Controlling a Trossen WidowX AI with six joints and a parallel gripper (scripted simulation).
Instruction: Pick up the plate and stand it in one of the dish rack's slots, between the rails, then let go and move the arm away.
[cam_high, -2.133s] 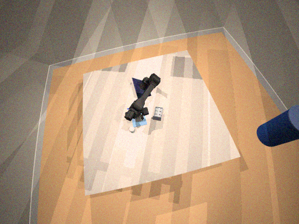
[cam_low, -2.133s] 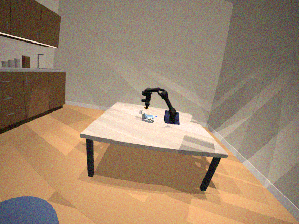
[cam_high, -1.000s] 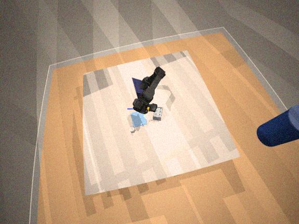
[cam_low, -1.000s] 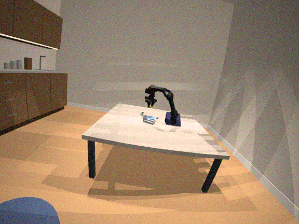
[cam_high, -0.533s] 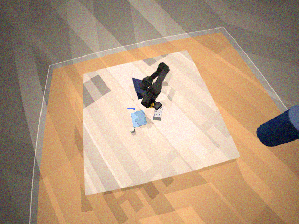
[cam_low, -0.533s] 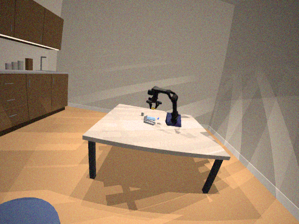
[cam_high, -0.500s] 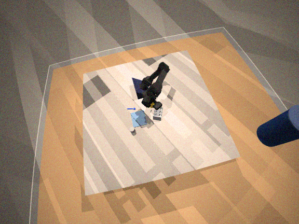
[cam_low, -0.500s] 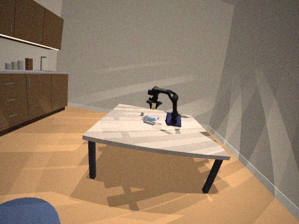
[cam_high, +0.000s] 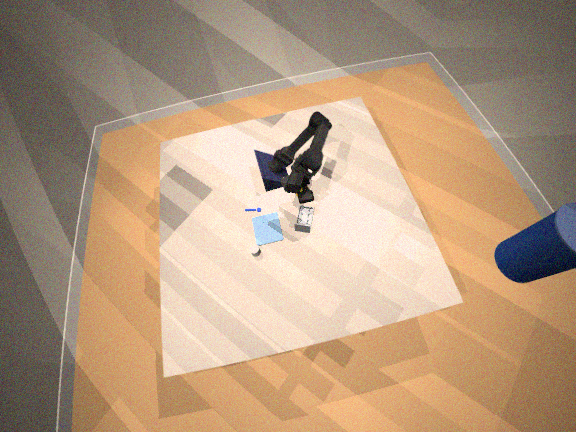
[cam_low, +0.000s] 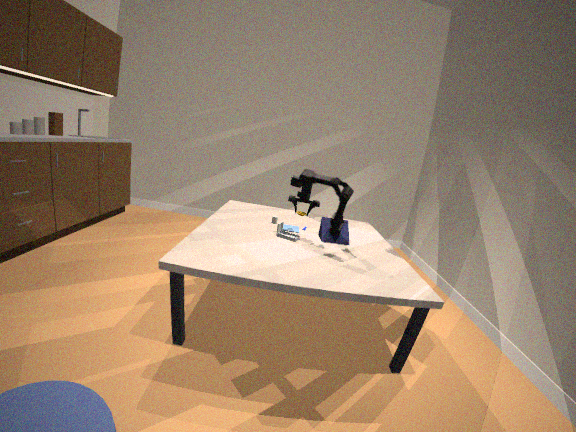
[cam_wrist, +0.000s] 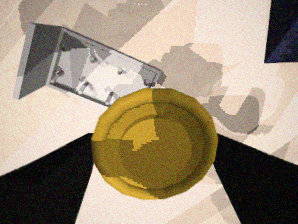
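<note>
My gripper tip is 140 mm above the grey dish rack, 60 mm short of it and 10 mm to the left of it. Also, from my gripper tip: blue utensil (240 mm to the right, 160 mm below, 50 mm behind); white cup (270 mm to the right, 170 mm ahead, 130 mm below); plate (10 mm above).
</note>
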